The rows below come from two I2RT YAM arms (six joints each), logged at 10 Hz.
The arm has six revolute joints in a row. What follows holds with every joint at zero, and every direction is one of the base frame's. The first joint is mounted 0.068 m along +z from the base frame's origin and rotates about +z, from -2.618 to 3.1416 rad. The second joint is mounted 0.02 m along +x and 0.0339 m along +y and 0.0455 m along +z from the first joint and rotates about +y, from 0 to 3.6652 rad. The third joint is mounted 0.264 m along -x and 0.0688 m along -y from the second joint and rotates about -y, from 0 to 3.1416 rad. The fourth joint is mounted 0.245 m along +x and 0.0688 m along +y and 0.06 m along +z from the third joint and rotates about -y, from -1.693 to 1.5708 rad. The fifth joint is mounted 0.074 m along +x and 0.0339 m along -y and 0.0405 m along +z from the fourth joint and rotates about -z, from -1.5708 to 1.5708 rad. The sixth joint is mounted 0.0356 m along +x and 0.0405 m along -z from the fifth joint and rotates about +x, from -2.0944 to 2.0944 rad. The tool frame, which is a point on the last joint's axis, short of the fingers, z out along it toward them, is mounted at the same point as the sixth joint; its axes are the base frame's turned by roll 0, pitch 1.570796 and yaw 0 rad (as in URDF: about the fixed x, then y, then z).
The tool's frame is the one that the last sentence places.
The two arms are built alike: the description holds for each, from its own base.
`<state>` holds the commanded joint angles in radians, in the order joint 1, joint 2, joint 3, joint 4, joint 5, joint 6, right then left.
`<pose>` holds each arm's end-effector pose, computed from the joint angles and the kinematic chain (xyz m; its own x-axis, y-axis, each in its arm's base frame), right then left.
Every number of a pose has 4 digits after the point.
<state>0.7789 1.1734 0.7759 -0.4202 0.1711 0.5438 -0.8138 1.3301 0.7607 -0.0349 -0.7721 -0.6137</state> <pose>0.1762 0.1654 0.2378 -0.7596 -0.0334 -0.6495 -0.2528 0.9353 0.2475 0.2087 -0.1848 0.2318 -0.3919 -0.1860 -0.9010 -0.1213 0.9812 -0.1498</pose>
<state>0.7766 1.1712 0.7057 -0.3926 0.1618 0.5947 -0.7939 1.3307 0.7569 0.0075 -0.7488 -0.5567</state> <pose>0.1713 0.1603 0.2178 -0.7925 -0.0035 -0.6099 -0.2083 0.9414 0.2654 0.2136 -0.1827 0.2336 -0.3825 -0.1630 -0.9095 -0.0972 0.9860 -0.1358</pose>
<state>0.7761 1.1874 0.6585 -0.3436 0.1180 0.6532 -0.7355 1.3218 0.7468 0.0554 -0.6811 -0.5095</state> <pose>0.1695 0.1605 0.2028 -0.8240 0.0368 -0.5654 -0.1773 0.9310 0.3191 0.2237 -0.1722 0.2360 -0.3780 -0.1690 -0.9103 -0.0783 0.9855 -0.1504</pose>
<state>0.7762 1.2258 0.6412 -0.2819 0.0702 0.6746 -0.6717 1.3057 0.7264 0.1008 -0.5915 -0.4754</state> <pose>0.1723 0.1657 0.1933 -0.8409 0.0475 -0.5391 -0.1808 0.9142 0.3627 0.2320 -0.1591 0.2367 -0.3796 -0.1836 -0.9068 -0.0501 0.9827 -0.1780</pose>
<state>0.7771 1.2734 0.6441 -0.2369 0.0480 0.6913 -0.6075 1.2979 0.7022 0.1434 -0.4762 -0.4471</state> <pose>0.1773 0.1720 0.1867 -0.8509 0.0563 -0.5223 -0.1762 0.9060 0.3848 0.2395 -0.1466 0.2338 -0.3965 -0.1923 -0.8977 -0.0030 0.9781 -0.2082</pose>
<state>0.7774 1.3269 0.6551 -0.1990 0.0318 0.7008 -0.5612 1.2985 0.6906 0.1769 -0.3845 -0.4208</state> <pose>0.1832 0.1787 0.1803 -0.8593 0.0586 -0.5081 -0.1732 0.9014 0.3968 0.2455 -0.1386 0.2324 -0.4065 -0.1917 -0.8933 0.0425 0.9727 -0.2281</pose>
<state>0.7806 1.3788 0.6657 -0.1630 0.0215 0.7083 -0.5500 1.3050 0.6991 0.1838 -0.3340 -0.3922</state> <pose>0.1883 0.1855 0.1736 -0.8659 0.0578 -0.4969 -0.1718 0.8985 0.4039 0.2486 -0.1387 0.2339 -0.4140 -0.1697 -0.8943 0.0872 0.9705 -0.2246</pose>
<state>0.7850 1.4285 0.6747 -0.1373 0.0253 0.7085 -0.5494 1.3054 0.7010 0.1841 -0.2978 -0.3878</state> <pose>0.1924 0.1910 0.1657 -0.8702 0.0500 -0.4901 -0.1700 0.9032 0.3941 0.2486 -0.1400 0.2343 -0.4245 -0.1640 -0.8904 0.1190 0.9648 -0.2344</pose>
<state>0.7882 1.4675 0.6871 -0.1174 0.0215 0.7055 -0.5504 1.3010 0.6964 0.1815 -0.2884 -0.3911</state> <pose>0.1962 0.1962 0.1607 -0.8733 0.0412 -0.4854 -0.1750 0.9034 0.3914 0.2473 -0.1399 0.2337 -0.4304 -0.1647 -0.8875 0.1258 0.9627 -0.2396</pose>
